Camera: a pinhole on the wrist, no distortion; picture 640 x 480 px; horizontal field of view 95.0 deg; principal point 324.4 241.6 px. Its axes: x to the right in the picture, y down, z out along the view. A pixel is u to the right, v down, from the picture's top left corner.
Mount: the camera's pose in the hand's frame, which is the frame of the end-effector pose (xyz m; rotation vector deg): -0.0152 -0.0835 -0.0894 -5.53 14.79 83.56
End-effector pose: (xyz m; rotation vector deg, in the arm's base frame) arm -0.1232 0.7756 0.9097 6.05 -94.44 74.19
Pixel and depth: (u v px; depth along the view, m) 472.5 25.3 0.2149
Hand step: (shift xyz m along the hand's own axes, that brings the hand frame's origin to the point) 0.1761 0.0510 0.0791
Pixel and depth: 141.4 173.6 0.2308
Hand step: 0.0513 -0.1781 0.1626
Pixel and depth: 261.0 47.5 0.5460
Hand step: 0.3944 -0.1185 0.4337
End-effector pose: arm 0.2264 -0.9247 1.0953 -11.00 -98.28 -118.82
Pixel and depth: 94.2 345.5 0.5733
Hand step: -0.1909 -0.3696 0.5887
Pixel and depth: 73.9 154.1 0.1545
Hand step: 0.0362 -0.1825 0.0866
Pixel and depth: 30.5 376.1 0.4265
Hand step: -0.1983 -0.3810 0.4406
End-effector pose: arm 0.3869 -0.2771 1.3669 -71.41 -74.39 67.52
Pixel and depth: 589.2 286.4 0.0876
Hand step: -0.0112 0.0140 -0.0217
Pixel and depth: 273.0 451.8 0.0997
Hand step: -0.0760 -0.0702 0.0177
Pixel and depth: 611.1 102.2 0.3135
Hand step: 0.1960 0.2656 0.1296
